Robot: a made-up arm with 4 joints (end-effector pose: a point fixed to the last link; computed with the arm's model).
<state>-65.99 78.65 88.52 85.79</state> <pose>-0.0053 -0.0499 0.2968 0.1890 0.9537 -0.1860 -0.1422</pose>
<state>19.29 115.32 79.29 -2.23</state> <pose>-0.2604 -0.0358 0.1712 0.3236 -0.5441 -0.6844 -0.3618</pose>
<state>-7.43 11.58 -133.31 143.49</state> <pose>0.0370 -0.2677 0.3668 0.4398 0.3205 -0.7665 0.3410</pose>
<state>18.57 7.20 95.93 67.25</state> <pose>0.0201 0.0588 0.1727 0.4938 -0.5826 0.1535 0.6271</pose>
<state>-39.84 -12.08 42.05 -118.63</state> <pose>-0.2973 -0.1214 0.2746 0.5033 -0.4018 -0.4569 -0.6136</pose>
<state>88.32 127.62 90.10 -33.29</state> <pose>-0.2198 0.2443 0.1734 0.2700 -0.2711 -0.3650 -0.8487</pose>
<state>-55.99 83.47 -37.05 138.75</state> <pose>-0.2441 0.0445 0.2829 0.1158 0.4543 -0.0012 -0.8833</pose>
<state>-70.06 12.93 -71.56 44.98</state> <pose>0.0137 -0.2015 0.4652 0.9622 -0.0845 -0.0995 0.2390</pose>
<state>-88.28 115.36 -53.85 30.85</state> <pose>-0.1286 -0.0166 0.5083 0.4031 -0.2814 -0.2011 0.8473</pose>
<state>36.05 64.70 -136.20 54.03</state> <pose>0.0193 -0.0295 0.2004 0.1173 0.8282 -0.5249 0.1575</pose>
